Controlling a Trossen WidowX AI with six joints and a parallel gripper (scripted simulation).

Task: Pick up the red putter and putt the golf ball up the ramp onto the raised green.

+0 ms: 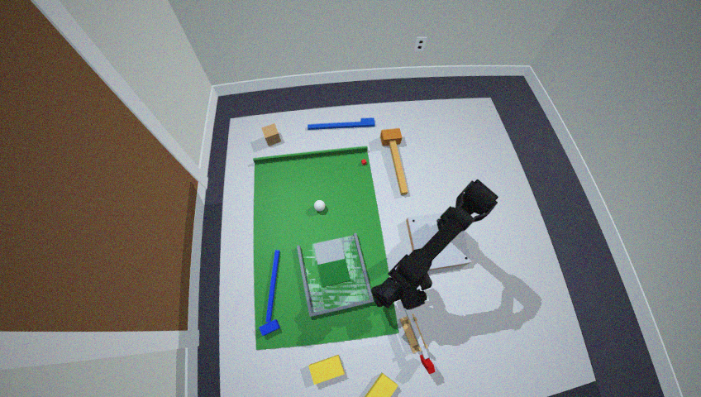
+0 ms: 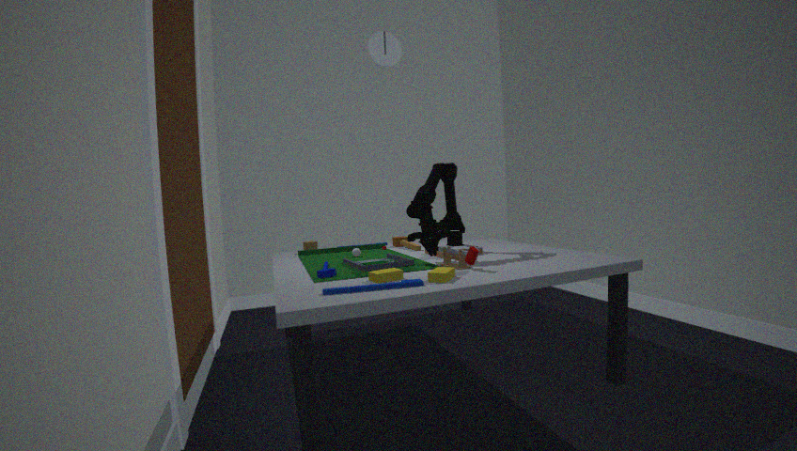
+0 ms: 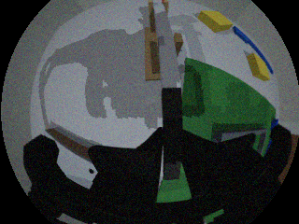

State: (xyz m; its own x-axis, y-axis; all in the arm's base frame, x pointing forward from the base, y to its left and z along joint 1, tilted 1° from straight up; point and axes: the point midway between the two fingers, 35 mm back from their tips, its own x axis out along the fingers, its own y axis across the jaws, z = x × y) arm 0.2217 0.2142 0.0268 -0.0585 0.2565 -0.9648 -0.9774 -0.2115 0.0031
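The small red cube lies 5 cm ahead of my gripper tip, 54 cm to the right of it and 2 cm below it. From my gripper tip the other things lie so: red putter (3 cm behind, 11 cm to the left, 3 cm above); green mat (26 cm ahead, 25 cm to the right, 3 cm below); blue putter (43 cm ahead, 6 cm to the right, 1 cm below).
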